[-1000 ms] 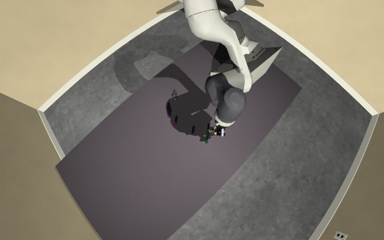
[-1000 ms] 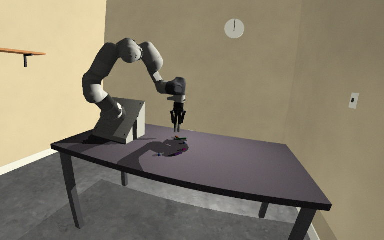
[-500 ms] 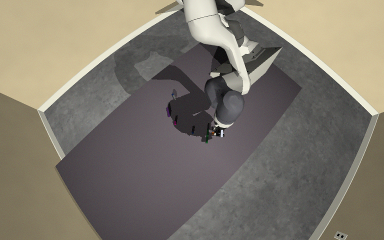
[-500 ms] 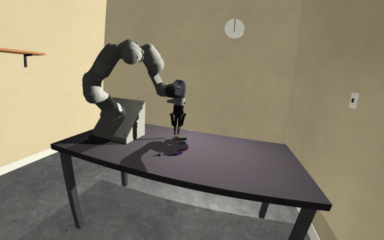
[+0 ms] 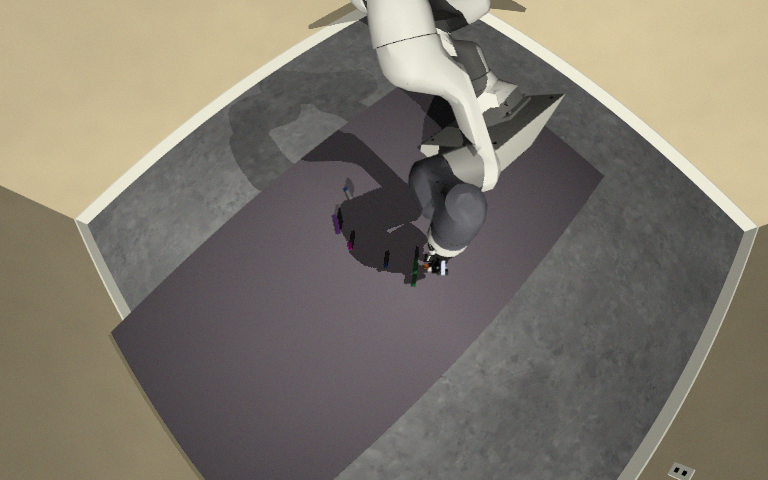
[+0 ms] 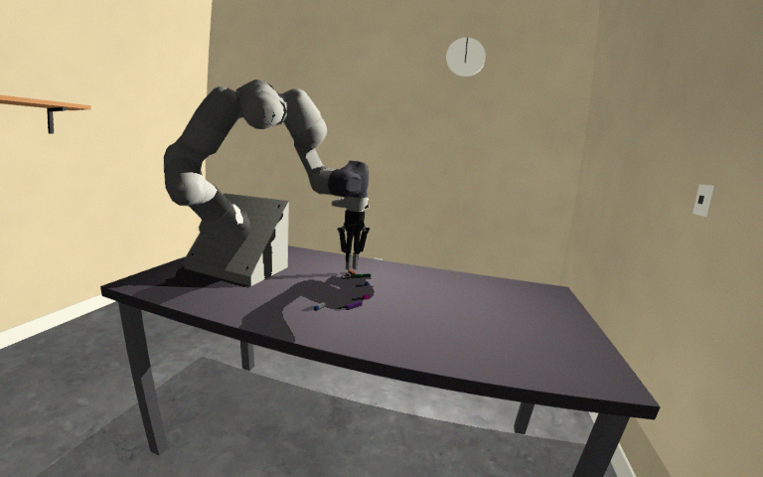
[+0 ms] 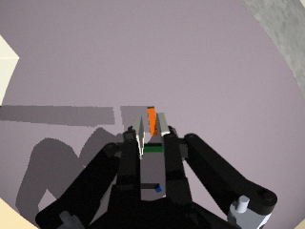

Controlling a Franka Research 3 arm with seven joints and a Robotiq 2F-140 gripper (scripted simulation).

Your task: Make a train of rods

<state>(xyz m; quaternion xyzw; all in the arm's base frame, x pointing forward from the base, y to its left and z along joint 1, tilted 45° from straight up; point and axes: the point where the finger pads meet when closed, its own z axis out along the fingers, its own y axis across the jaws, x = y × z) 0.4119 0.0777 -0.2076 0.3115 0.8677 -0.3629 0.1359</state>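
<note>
The orange rod is 50 mm below my hand. Also, from my hand: purple rod (130 mm ahead, 280 mm to the right, 50 mm below); green rod (50 mm ahead, 20 mm to the right, 50 mm below); magenta rod (140 mm ahead, 200 mm to the right, 50 mm below).
</note>
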